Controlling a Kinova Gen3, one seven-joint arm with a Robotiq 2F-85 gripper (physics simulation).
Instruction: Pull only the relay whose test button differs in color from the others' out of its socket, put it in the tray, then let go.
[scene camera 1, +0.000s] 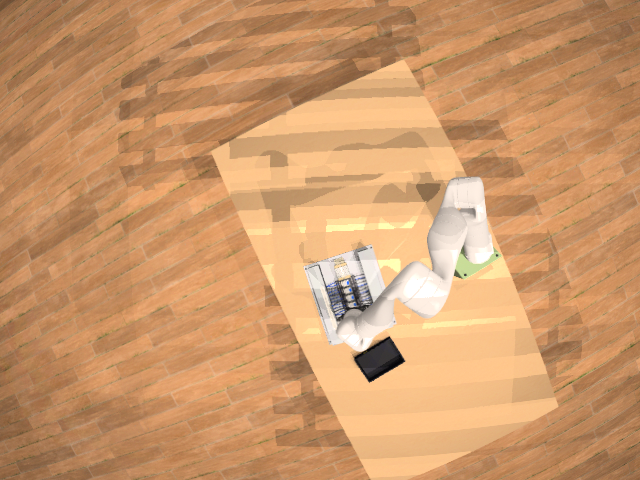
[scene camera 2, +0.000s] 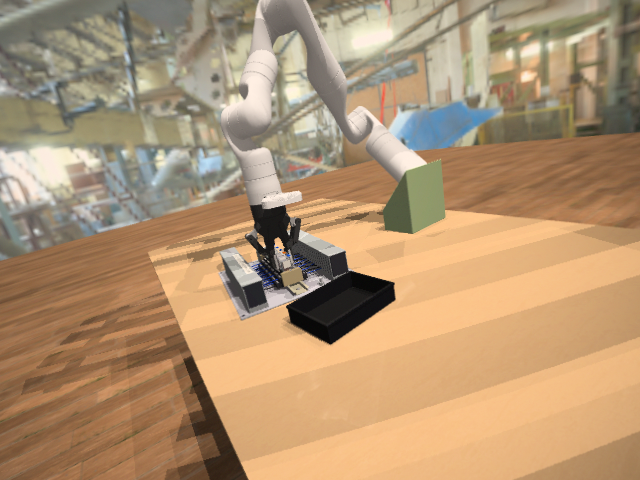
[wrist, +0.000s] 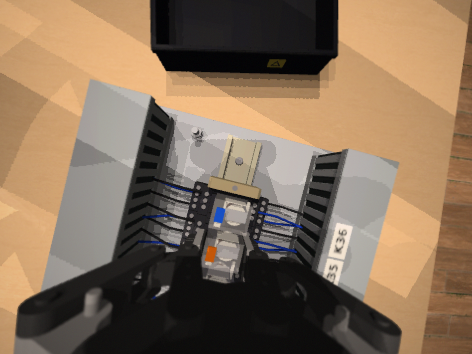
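Seen in the pictures: gripper, fingertip midpoint: (scene camera 2: 283, 266) (wrist: 221, 241); arm's base, link origin: (scene camera 1: 478, 253) (scene camera 2: 418, 180).
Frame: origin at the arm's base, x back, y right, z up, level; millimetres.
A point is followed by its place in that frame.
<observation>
The relay with the orange test button (wrist: 212, 254) {x -473, y -11, z -61 mm} sits in the row of relays on the grey panel (scene camera 1: 337, 338) (scene camera 2: 279, 304) {x -548, y -107, z -128 mm} (wrist: 290, 145) {x -541, y -104, z -128 mm}. The neighbouring relay (wrist: 233, 214) {x -485, y -39, z -63 mm}, on the tray side, has a blue button; more blue buttons show along the row in scene camera 1. My gripper (scene camera 2: 280, 254) {x -479, y -7, z -95 mm} (wrist: 221, 241) {x -479, y -7, z -95 mm} points down over the row, shut on the orange-button relay, one finger on each side. Whether that relay is seated or slightly raised cannot be told. The black tray (scene camera 1: 379, 359) {x -477, y -234, z -128 mm} (scene camera 2: 310, 321) {x -553, y -250, z -105 mm} (wrist: 240, 59) {x -477, y -173, z -108 mm} stands beside the panel, with no relay visible inside. The arm hides the gripper in scene camera 1.
Tall grey wire ducts (scene camera 2: 242, 273) {x -581, y -25, z -68 mm} (scene camera 2: 321, 250) {x -407, y -70, z -68 mm} (wrist: 102, 145) {x -389, y -76, z -68 mm} (wrist: 367, 200) {x -585, y -59, z -68 mm} flank the row, with black and blue wires between. A beige end stop (wrist: 234, 187) {x -485, y -56, z -90 mm} and rail (wrist: 246, 170) {x -497, y -72, z -127 mm} lie at the tray-side end. The green arm mount (scene camera 1: 471, 267) {x -51, y -28, z 27 mm} (scene camera 2: 426, 198) {x -23, y -45, z -48 mm} stands farther off.
</observation>
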